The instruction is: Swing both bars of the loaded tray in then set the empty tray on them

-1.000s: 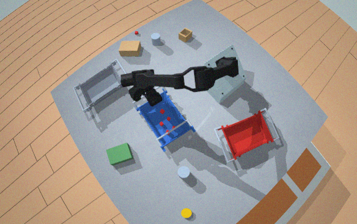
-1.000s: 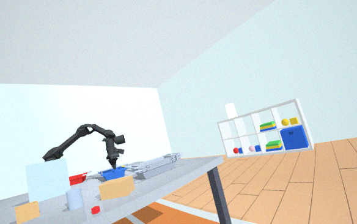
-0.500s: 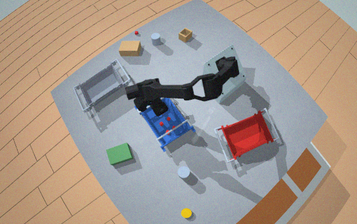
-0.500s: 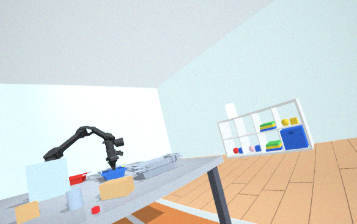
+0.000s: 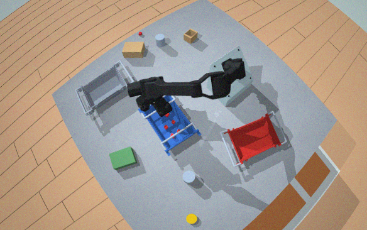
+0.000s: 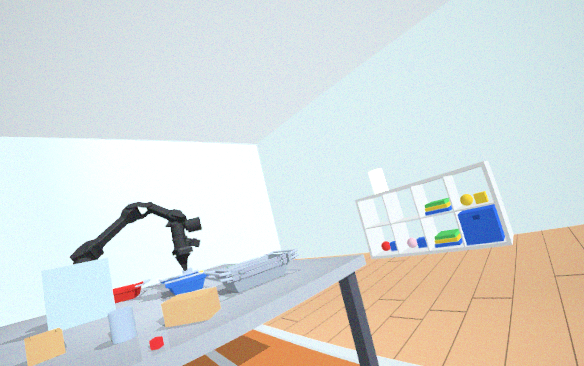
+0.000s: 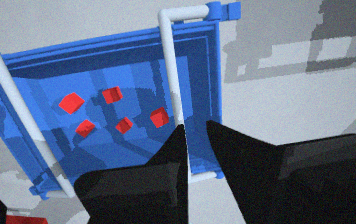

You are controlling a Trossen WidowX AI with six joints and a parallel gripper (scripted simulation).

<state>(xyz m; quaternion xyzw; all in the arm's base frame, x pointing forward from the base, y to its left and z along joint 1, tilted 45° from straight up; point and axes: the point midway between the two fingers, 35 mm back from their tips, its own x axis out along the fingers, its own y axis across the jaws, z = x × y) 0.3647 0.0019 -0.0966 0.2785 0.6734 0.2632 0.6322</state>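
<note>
Now: the red tray 28 cm behind my gripper tip, 41 cm to the left of it and 5 cm below it. Also, from my gripper tip: yellow disc 19 cm ahead, 53 cm to the left, 8 cm below; green block 29 cm ahead, 10 cm to the left, 7 cm below; small open box 42 cm behind, 30 cm to the right, 8 cm below.
</note>
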